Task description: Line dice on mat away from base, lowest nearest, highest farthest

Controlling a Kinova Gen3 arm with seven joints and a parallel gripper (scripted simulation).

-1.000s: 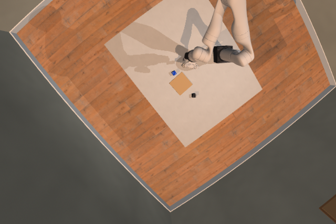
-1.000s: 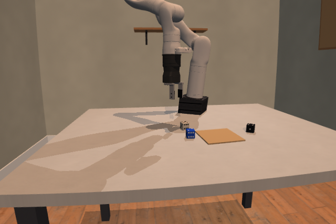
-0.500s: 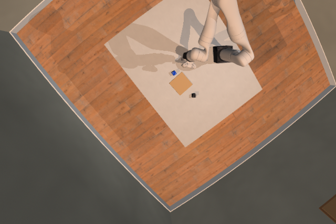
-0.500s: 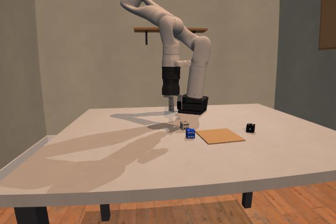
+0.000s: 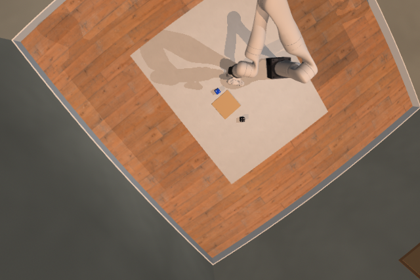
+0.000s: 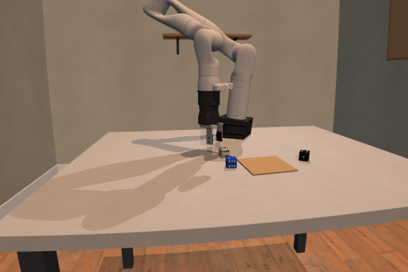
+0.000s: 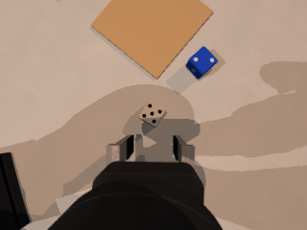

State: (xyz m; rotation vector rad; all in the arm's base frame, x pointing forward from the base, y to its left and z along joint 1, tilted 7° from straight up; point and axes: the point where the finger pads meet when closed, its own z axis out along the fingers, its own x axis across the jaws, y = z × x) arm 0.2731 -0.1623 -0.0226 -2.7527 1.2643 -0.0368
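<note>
The white die lies 50 mm below my hand, 30 mm to the left of it and 30 mm ahead of it. The rest, counted from my hand: mat: 140 mm ahead, 130 mm to the left, 60 mm below; then blue die: 130 mm ahead, 50 mm below, 20 mm to the left.
</note>
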